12 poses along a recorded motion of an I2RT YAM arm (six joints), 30 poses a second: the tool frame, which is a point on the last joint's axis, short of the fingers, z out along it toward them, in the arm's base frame.
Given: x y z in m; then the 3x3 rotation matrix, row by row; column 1 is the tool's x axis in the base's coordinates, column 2 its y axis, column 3 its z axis. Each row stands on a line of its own.
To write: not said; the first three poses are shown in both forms.
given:
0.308, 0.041, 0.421
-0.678, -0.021, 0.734
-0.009, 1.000, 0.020
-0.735, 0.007, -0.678
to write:
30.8, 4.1, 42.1
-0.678, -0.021, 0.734
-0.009, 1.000, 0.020
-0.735, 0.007, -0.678

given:
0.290, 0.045, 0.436
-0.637, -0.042, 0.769
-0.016, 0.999, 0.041
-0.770, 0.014, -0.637
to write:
29.0, 4.5, 43.6
-0.637, -0.042, 0.769
-0.016, 0.999, 0.041
-0.770, 0.014, -0.637

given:
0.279, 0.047, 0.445
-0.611, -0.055, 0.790
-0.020, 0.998, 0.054
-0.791, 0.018, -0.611
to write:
27.9, 4.7, 44.5
-0.611, -0.055, 0.790
-0.020, 0.998, 0.054
-0.791, 0.018, -0.611

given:
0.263, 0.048, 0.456
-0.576, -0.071, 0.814
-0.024, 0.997, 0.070
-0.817, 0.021, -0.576
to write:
26.3, 4.8, 45.6
-0.576, -0.071, 0.814
-0.024, 0.997, 0.070
-0.817, 0.021, -0.576

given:
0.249, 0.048, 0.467
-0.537, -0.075, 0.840
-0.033, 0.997, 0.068
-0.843, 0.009, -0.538
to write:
24.9, 4.8, 46.7
-0.537, -0.075, 0.840
-0.033, 0.997, 0.068
-0.843, 0.009, -0.538

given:
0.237, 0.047, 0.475
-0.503, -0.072, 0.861
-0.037, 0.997, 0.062
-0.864, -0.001, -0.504
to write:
23.7, 4.7, 47.5
-0.503, -0.072, 0.861
-0.037, 0.997, 0.062
-0.864, -0.001, -0.504

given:
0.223, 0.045, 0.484
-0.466, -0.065, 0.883
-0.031, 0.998, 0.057
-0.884, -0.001, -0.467
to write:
22.3, 4.5, 48.4
-0.466, -0.065, 0.883
-0.031, 0.998, 0.057
-0.884, -0.001, -0.467

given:
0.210, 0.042, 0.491
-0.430, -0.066, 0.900
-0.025, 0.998, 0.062
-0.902, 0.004, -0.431
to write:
21.0, 4.2, 49.1
-0.430, -0.066, 0.900
-0.025, 0.998, 0.062
-0.902, 0.004, -0.431

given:
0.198, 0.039, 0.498
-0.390, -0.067, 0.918
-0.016, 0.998, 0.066
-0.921, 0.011, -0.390
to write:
19.8, 3.9, 49.8
-0.390, -0.067, 0.918
-0.016, 0.998, 0.066
-0.921, 0.011, -0.390

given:
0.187, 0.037, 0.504
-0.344, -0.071, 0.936
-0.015, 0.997, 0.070
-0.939, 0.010, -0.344
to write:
18.7, 3.7, 50.4
-0.344, -0.071, 0.936
-0.015, 0.997, 0.070
-0.939, 0.010, -0.344

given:
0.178, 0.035, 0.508
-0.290, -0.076, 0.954
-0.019, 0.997, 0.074
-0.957, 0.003, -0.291
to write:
17.8, 3.5, 50.8
-0.290, -0.076, 0.954
-0.019, 0.997, 0.074
-0.957, 0.003, -0.291

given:
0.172, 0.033, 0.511
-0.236, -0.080, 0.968
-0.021, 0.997, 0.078
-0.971, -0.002, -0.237
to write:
17.2, 3.3, 51.1
-0.236, -0.080, 0.968
-0.021, 0.997, 0.078
-0.971, -0.002, -0.237

